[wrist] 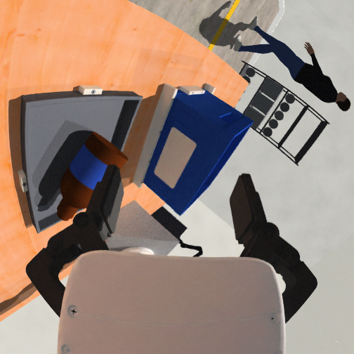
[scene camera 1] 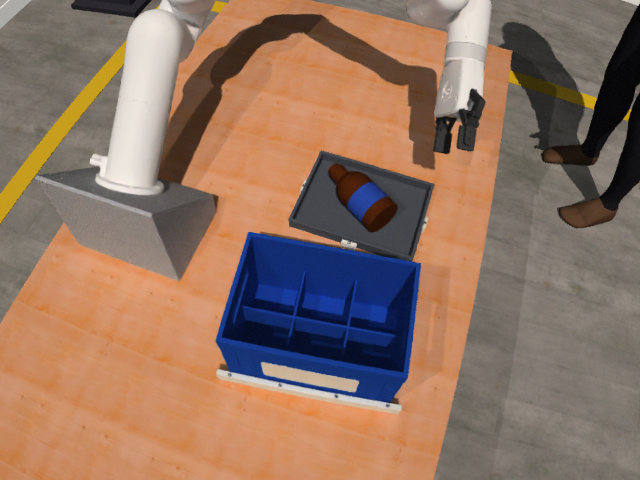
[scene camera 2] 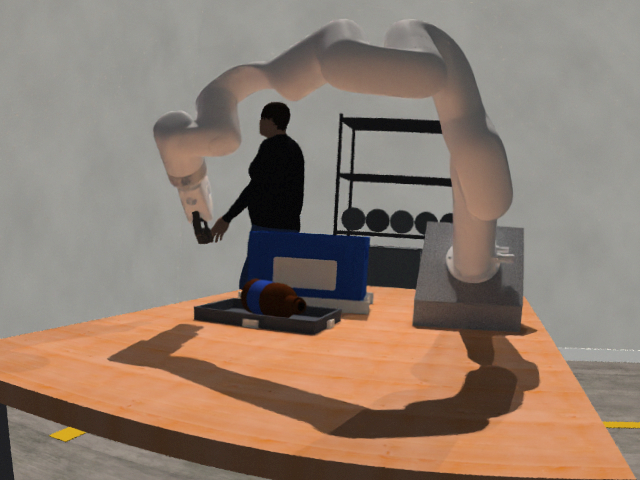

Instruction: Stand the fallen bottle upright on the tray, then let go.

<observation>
In view: the gripper (scene camera 1: 452, 151), a brown bottle (scene camera 2: 262, 297) and a strip (scene camera 1: 247, 380).
The gripper also shows in the wrist view (wrist: 178, 182) and in scene camera 2 (scene camera 2: 205, 223).
</observation>
